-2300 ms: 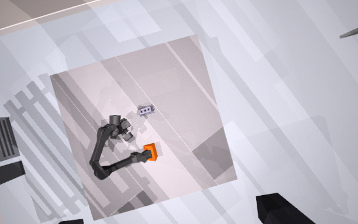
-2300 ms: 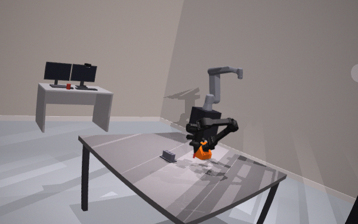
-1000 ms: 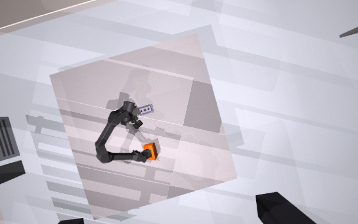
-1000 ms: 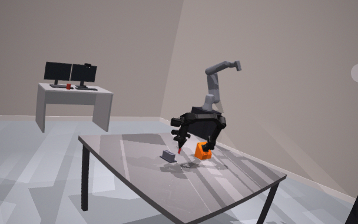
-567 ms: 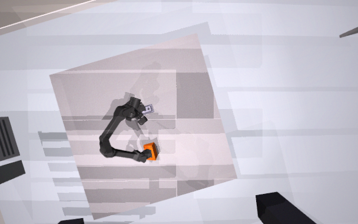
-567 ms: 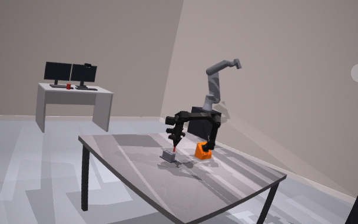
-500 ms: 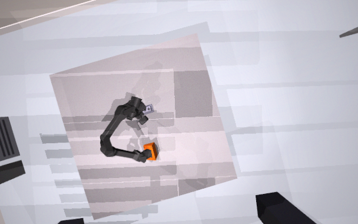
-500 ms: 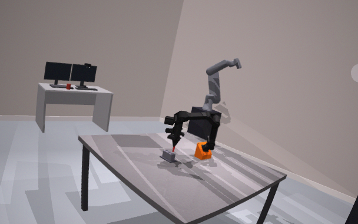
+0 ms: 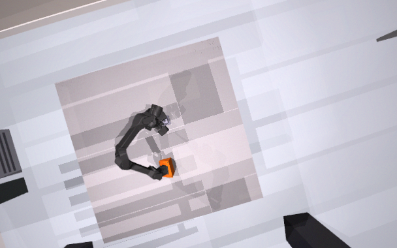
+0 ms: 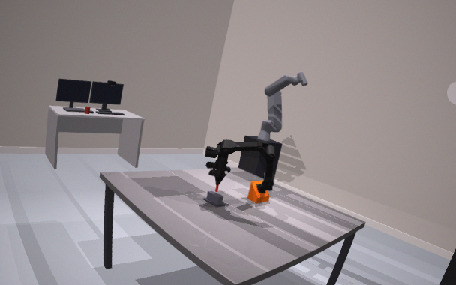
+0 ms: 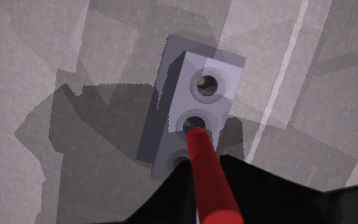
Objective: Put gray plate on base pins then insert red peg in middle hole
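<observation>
Right now the red peg is right at my gripper tip. Round my gripper tip: gray base: 100 mm below; then gray plate: 70 mm below.
</observation>
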